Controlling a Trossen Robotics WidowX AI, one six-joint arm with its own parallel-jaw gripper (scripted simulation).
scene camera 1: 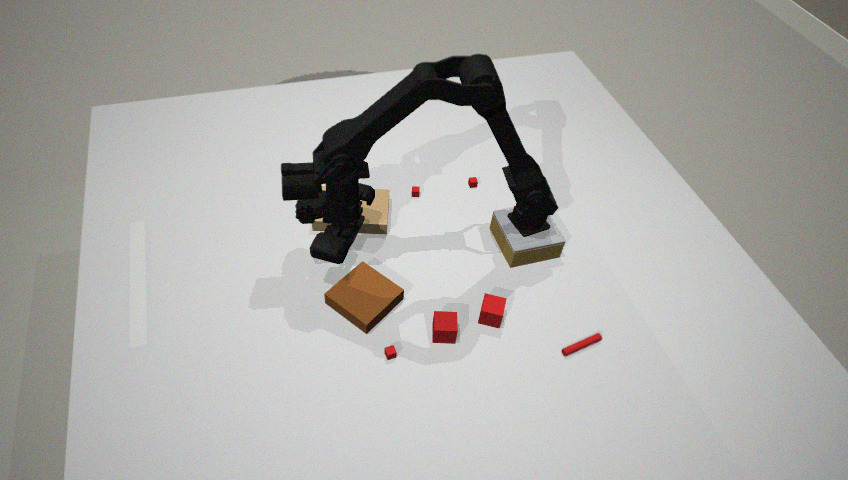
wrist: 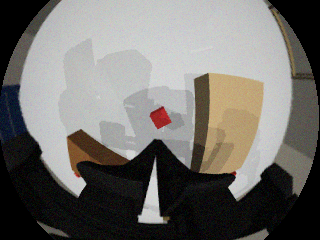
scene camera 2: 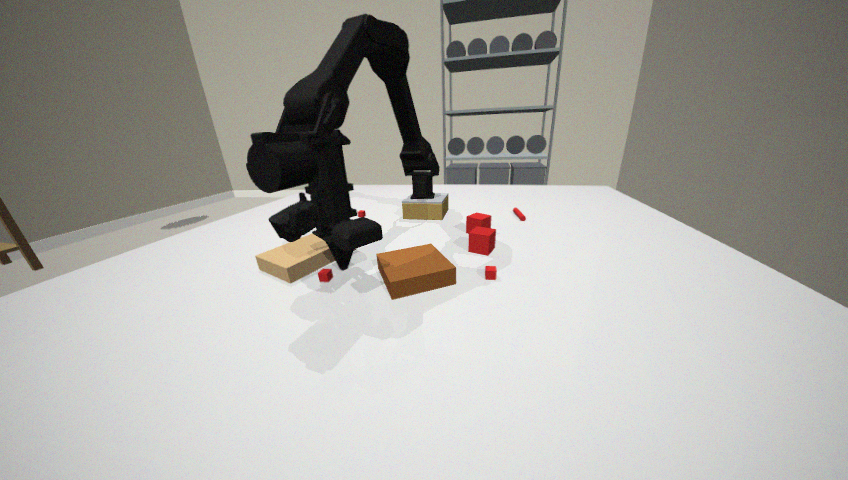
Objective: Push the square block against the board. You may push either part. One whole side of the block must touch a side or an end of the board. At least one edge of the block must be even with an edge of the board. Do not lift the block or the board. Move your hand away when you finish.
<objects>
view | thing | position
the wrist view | my gripper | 157, 142
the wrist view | tan board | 227, 108
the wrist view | square brown block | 81, 146
</objects>
